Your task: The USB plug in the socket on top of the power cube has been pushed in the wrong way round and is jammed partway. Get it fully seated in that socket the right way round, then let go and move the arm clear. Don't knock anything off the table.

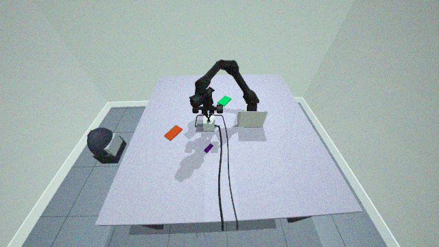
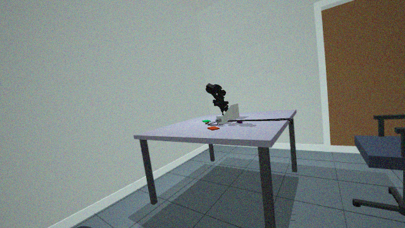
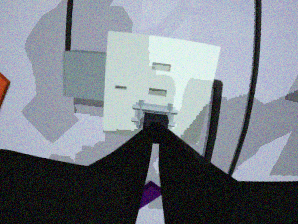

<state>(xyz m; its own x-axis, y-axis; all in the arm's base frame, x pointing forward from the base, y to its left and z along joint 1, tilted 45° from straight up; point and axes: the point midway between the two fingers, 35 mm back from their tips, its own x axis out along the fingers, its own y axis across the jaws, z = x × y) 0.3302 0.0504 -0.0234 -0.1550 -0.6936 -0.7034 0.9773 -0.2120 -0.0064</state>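
Right now my gripper tip is 2 cm above the dark USB plug. Round my gripper tip: purple block 2 cm ahead, 17 cm to the left, 10 cm below; socket plate 4 cm below; brown piece 3 cm behind, 20 cm to the right, 10 cm below.
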